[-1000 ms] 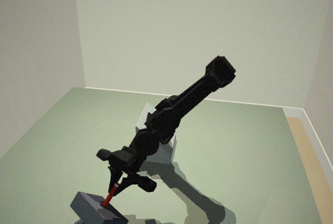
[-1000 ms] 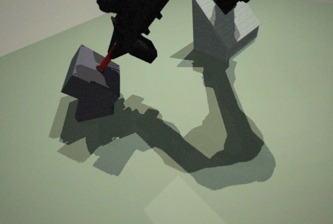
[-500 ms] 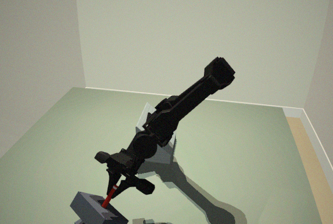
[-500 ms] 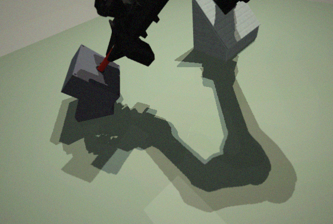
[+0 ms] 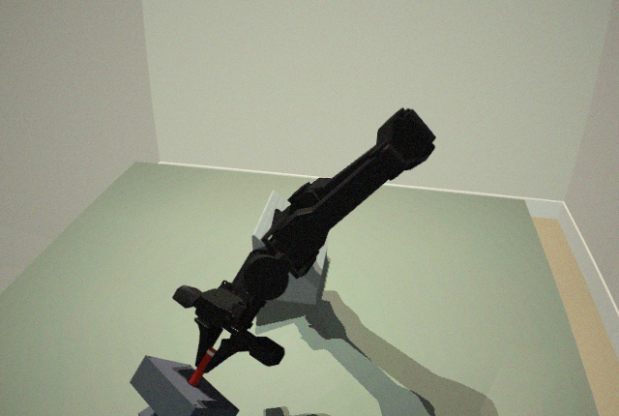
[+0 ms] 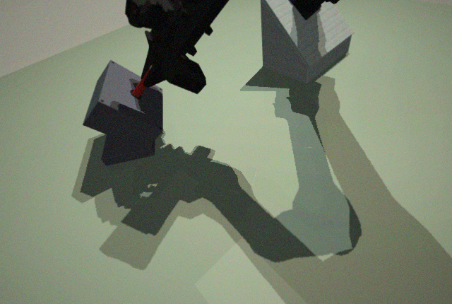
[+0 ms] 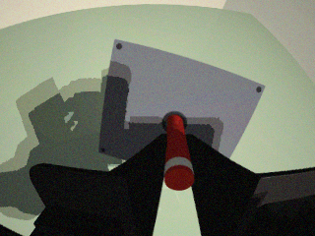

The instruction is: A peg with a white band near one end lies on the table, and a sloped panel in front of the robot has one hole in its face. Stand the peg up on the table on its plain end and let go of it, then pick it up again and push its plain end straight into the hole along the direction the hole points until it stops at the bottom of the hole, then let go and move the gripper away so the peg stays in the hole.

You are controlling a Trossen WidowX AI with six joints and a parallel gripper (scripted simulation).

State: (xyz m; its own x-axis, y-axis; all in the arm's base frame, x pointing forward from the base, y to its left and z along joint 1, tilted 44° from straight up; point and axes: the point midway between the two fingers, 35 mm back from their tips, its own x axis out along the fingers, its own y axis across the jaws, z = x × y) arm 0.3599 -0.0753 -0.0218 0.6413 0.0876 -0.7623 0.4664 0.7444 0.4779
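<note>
My gripper tip is 3 cm short of the dark sloped panel, 3 cm to the left of it and 4 cm above it. Round my gripper tip: red peg 1 cm behind, 1 cm to the left, 1 cm above.
</note>
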